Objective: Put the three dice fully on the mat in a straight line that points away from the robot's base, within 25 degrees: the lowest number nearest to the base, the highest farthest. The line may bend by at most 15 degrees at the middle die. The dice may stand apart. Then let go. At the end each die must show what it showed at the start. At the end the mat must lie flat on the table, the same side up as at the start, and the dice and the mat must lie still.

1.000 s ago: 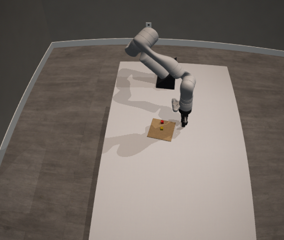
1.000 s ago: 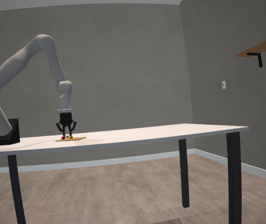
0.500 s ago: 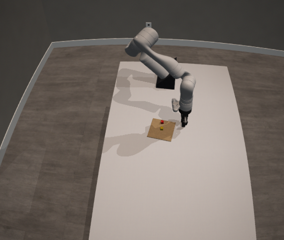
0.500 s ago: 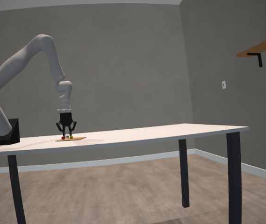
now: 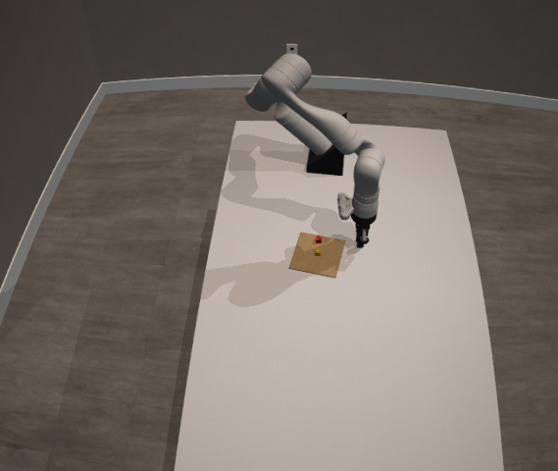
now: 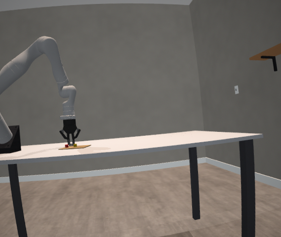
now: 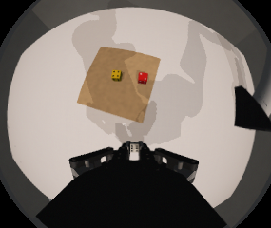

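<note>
The white die lies 1 cm below my hand. The rest, counted from my hand: yellow die (13 cm to the right, 3 cm ahead, 1 cm below); square mat (13 cm to the right, 3 cm ahead, 2 cm below); red die (12 cm to the right, 2 cm behind, 1 cm below).
</note>
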